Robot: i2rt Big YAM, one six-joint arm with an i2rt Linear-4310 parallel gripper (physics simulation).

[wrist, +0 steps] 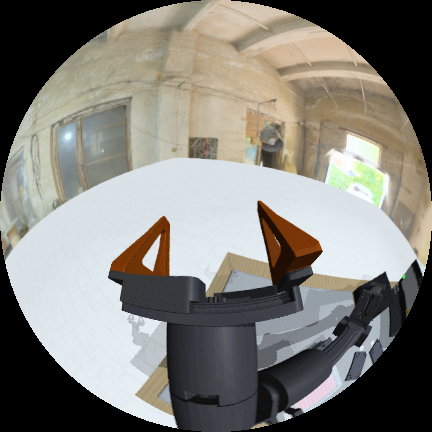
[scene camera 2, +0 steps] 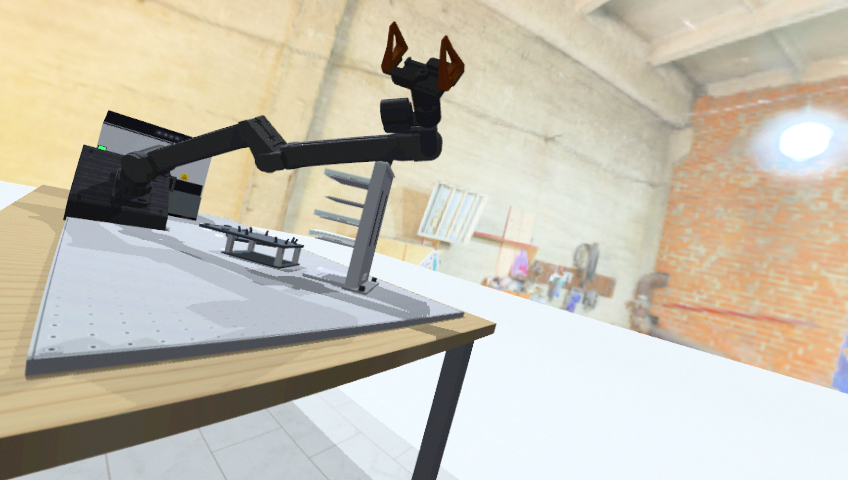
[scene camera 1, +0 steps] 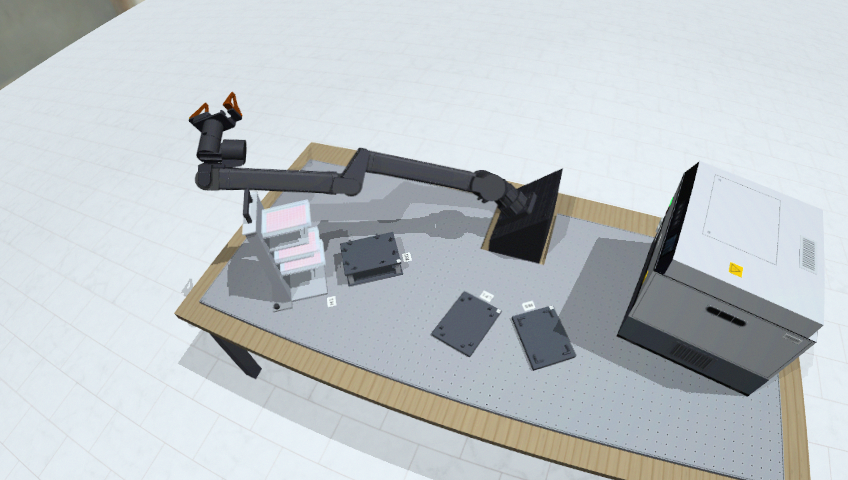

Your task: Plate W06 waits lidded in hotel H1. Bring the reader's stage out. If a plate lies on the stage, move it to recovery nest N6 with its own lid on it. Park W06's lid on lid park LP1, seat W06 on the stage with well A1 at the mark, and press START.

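Where they show: gripper, fingertip midpoint: [wrist: 209,212] [scene camera 2: 417,30] [scene camera 1: 219,98]; arm's base, link origin: [scene camera 2: 131,189] [scene camera 1: 518,210].
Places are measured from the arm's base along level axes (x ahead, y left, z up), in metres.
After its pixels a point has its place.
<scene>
My gripper [scene camera 1: 218,99] {x 0.211, y -0.817, z 0.381 m} [scene camera 2: 418,30] {x 0.211, y -0.817, z 0.381 m} [wrist: 209,212] {x 0.211, y -0.817, z 0.381 m} is open and empty, fingers up, high above the hotel's end of the table. The plate hotel [scene camera 1: 261,252] {x 0.490, y -0.537, z 0.138 m} [scene camera 2: 369,228] {x 0.386, y -0.632, z 0.055 m} is a grey upright post with several pale shelves; pink areas show on them in scene camera 1. I cannot tell which level holds W06 or whether a lid is on. The reader [scene camera 1: 743,226] {x 0.109, y 0.562, z 0.256 m} [scene camera 2: 130,133] {x -0.020, y 0.417, z 0.191 m} is a grey and white box at the other end. Its dark front is seen edge-on, and no stage shows outside it. START cannot be made out.
A raised dark nest [scene camera 1: 370,252] {x 0.274, y -0.362, z -0.037 m} [scene camera 2: 261,239] {x 0.238, y -0.414, z -0.036 m} stands beside the hotel. Two low dark nests, one [scene camera 1: 465,324] {x 0.373, y -0.034, z -0.086 m} left and one [scene camera 1: 544,337] {x 0.341, y 0.175, z -0.084 m} right, lie between hotel and reader; their small tags are hard to read. The arm's black base mount [scene camera 1: 520,237] {x 0.094, y 0.031, z -0.010 m} [scene camera 2: 89,190] {x -0.090, y -0.029, z -0.026 m} stands at the table's back edge.
</scene>
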